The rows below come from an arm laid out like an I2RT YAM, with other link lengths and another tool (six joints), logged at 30 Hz.
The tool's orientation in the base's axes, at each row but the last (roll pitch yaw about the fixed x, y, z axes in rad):
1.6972, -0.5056, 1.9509
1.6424, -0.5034, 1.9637
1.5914, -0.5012, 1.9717
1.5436, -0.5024, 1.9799
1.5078, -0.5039, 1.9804
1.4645, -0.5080, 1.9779
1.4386, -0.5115, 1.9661
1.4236, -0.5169, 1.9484
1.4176, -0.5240, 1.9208
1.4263, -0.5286, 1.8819
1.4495, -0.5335, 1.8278
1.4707, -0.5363, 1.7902
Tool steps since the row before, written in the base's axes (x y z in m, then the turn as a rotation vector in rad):
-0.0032, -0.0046, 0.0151, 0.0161, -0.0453, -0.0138
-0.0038, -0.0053, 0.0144, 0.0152, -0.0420, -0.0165
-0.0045, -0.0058, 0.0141, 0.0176, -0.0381, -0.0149
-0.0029, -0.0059, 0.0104, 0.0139, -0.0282, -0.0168
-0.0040, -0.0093, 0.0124, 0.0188, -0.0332, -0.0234
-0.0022, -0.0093, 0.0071, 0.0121, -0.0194, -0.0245
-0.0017, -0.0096, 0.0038, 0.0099, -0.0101, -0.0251
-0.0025, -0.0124, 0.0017, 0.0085, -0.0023, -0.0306
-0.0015, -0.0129, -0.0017, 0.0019, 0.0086, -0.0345
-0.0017, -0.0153, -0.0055, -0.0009, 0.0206, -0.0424
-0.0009, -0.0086, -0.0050, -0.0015, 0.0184, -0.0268
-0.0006, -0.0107, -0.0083, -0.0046, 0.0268, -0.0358
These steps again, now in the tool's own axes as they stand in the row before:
0.0046, 0.0140, -0.0065, -0.0487, 0.0109, -0.0033
0.0039, 0.0138, -0.0065, -0.0470, 0.0069, -0.0025
0.0036, 0.0140, -0.0067, -0.0439, 0.0071, 0.0012
0.0013, 0.0113, -0.0047, -0.0356, 0.0004, 0.0015
-0.0001, 0.0146, -0.0065, -0.0445, -0.0024, 0.0039
-0.0032, 0.0105, -0.0046, -0.0317, -0.0107, 0.0023
-0.0053, 0.0080, -0.0043, -0.0237, -0.0160, 0.0032
-0.0084, 0.0077, -0.0058, -0.0197, -0.0248, 0.0035
-0.0109, 0.0052, -0.0051, -0.0108, -0.0339, -0.0004
-0.0149, 0.0032, -0.0059, -0.0042, -0.0469, -0.0013
-0.0095, 0.0002, -0.0031, 0.0020, -0.0325, -0.0007
-0.0131, -0.0016, -0.0031, 0.0051, -0.0446, -0.0031

